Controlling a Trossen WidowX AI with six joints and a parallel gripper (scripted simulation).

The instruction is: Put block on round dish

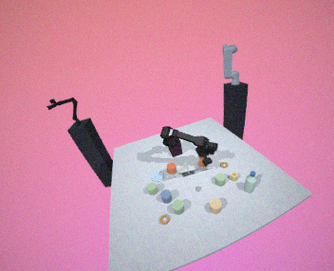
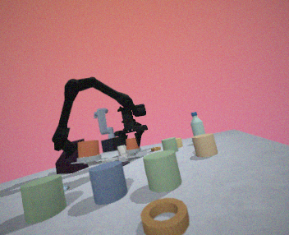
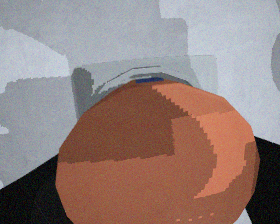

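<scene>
Now: the pale grey-blue block 1 cm below my gripper tip. The rest, counted from my gripper tip: orange cup 28 cm to the right, 5 cm above, 1 cm ahead; then small balance 14 cm to the right, 2 cm below, 1 cm ahead; then grey lump 18 cm ahead, 11 cm to the right, 5 cm below.
</scene>
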